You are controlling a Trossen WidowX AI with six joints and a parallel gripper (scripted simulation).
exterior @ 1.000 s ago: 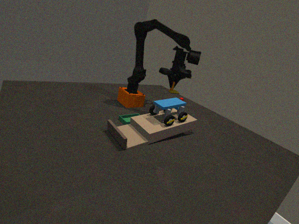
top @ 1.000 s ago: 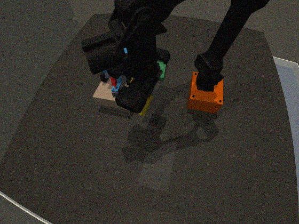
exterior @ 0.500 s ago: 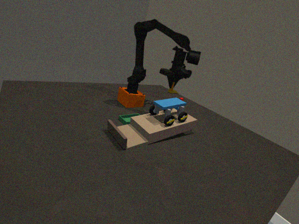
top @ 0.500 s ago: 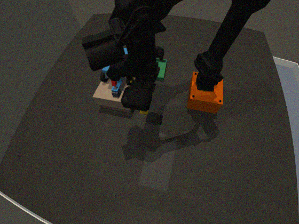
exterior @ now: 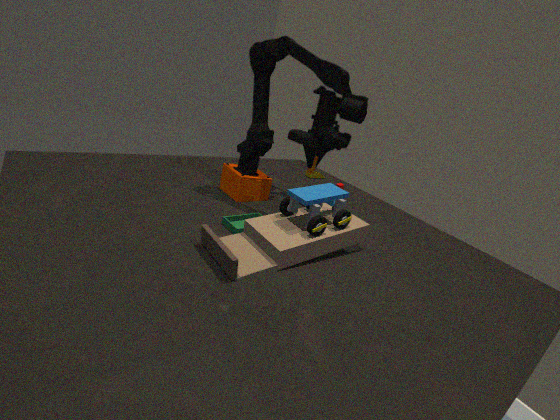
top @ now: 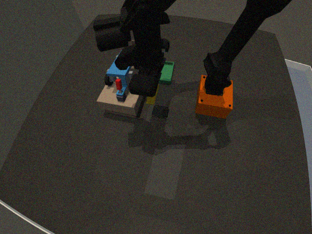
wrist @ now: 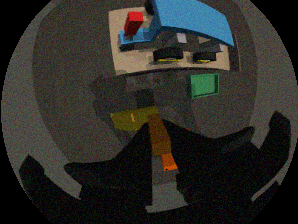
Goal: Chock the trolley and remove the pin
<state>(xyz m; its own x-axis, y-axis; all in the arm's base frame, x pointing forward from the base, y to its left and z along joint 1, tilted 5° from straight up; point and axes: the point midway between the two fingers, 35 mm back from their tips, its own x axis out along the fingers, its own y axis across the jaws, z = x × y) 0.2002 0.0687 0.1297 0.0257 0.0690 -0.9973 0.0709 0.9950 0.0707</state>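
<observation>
Now: gripper tip 12 cm short of the red-headed stop pin, 1 cm to the right of it and 4 cm above it. Also, from my gripper tip: trolley (13 cm ahead, 10 cm to the right, 6 cm below); then yellow chock (2 cm to the left, 1 cm below); then raised lip (12 cm ahead, 35 cm to the right, 14 cm below).
</observation>
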